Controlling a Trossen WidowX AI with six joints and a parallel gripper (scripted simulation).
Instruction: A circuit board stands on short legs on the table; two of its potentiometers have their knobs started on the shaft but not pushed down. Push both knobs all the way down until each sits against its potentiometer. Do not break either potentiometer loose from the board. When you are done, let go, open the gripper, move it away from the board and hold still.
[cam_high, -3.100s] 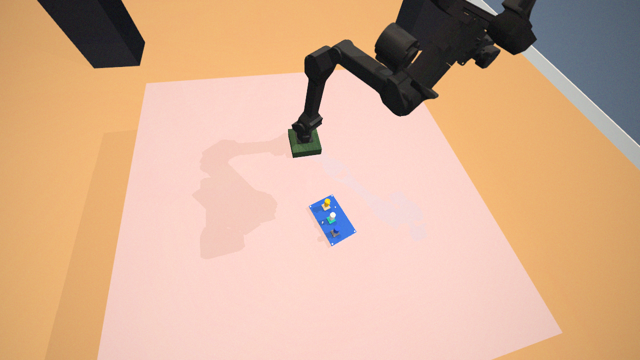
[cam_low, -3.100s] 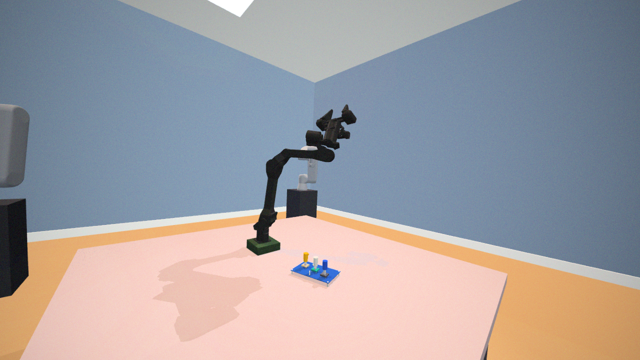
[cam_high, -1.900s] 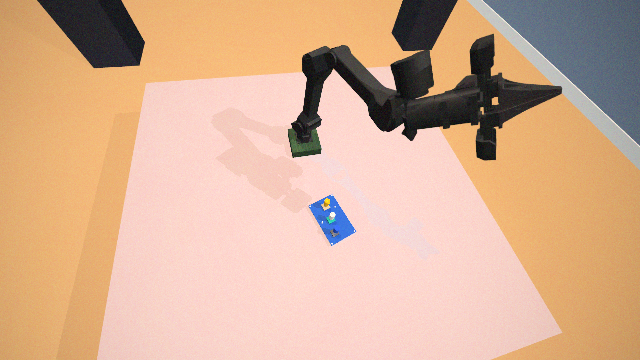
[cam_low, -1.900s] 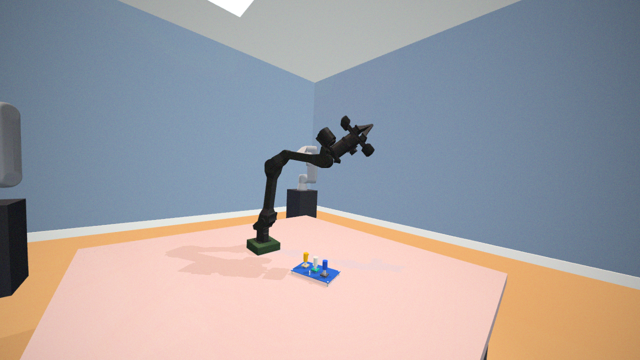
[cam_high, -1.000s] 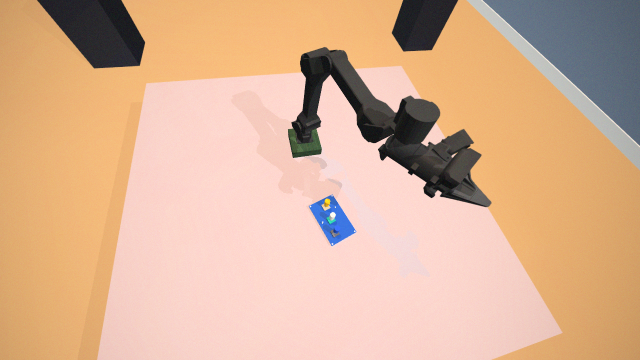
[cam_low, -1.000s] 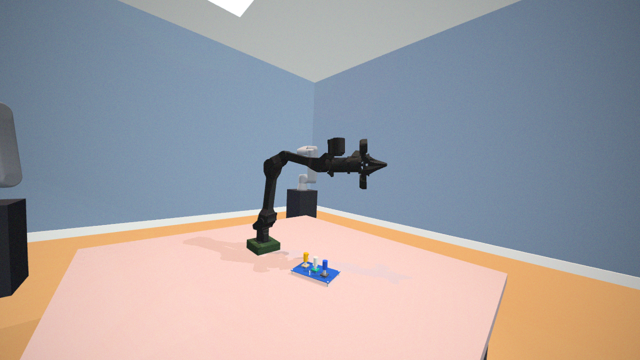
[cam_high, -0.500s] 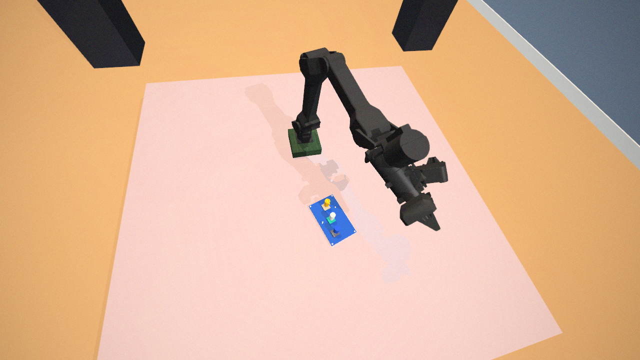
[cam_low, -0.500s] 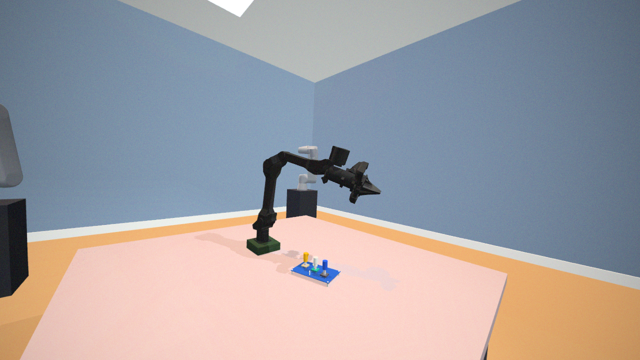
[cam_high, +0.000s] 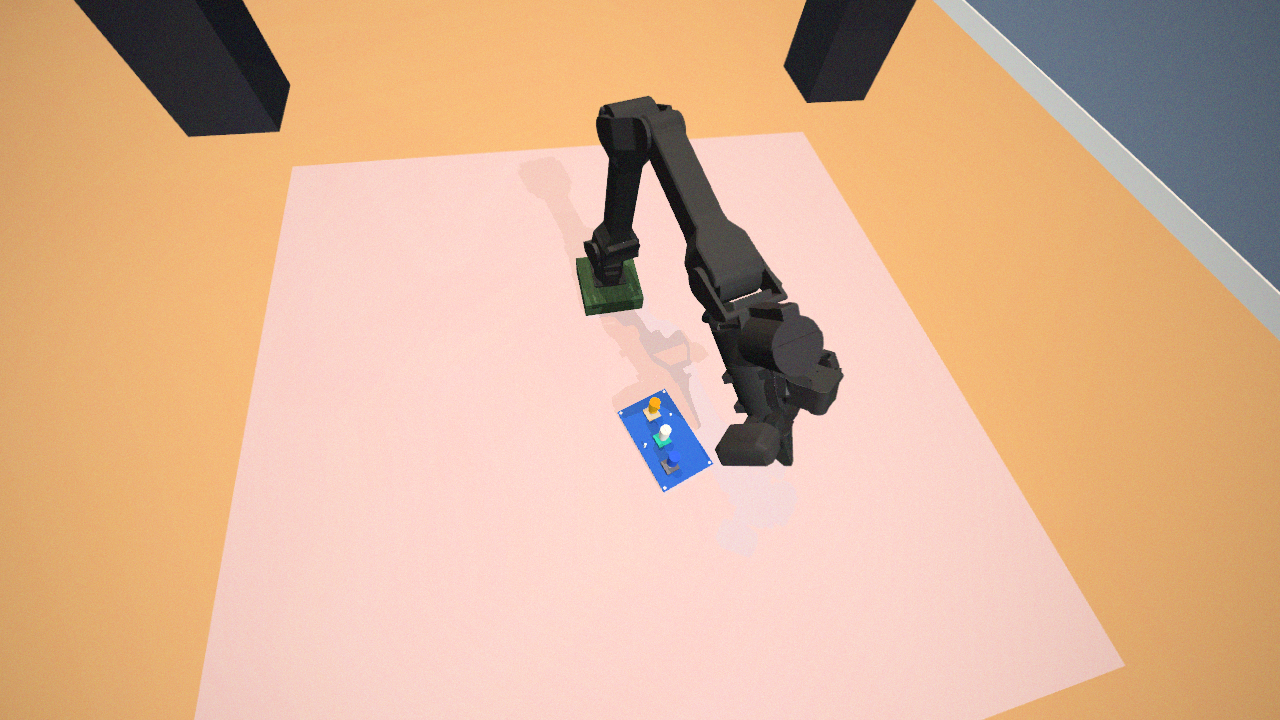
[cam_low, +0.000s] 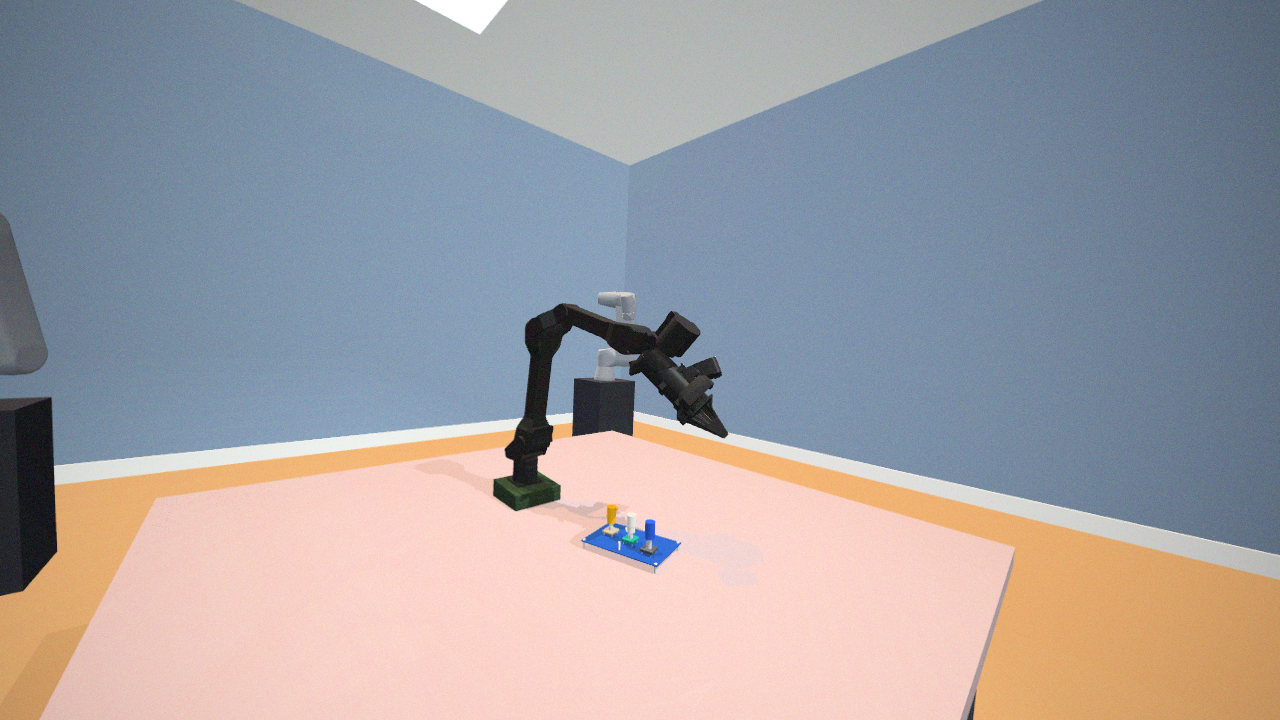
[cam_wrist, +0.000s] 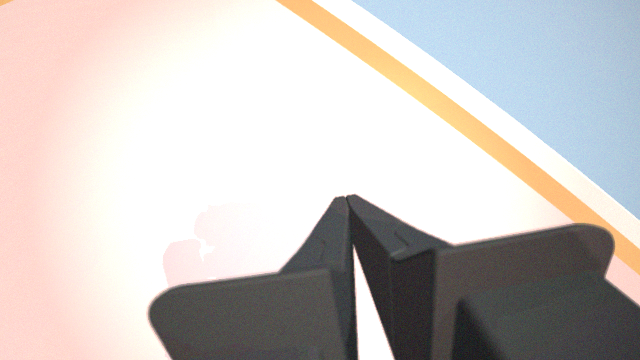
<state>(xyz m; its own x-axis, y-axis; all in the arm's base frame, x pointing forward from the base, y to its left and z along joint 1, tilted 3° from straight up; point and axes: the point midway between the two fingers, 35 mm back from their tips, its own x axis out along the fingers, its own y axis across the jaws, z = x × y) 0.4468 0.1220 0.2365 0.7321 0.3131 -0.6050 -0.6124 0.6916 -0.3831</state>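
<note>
The orange knob is 170 mm below my gripper tip, 170 mm behind it and 110 mm to the right of it. Also, from my gripper tip: white knob 170 mm below, 130 mm behind, 100 mm to the right.
</note>
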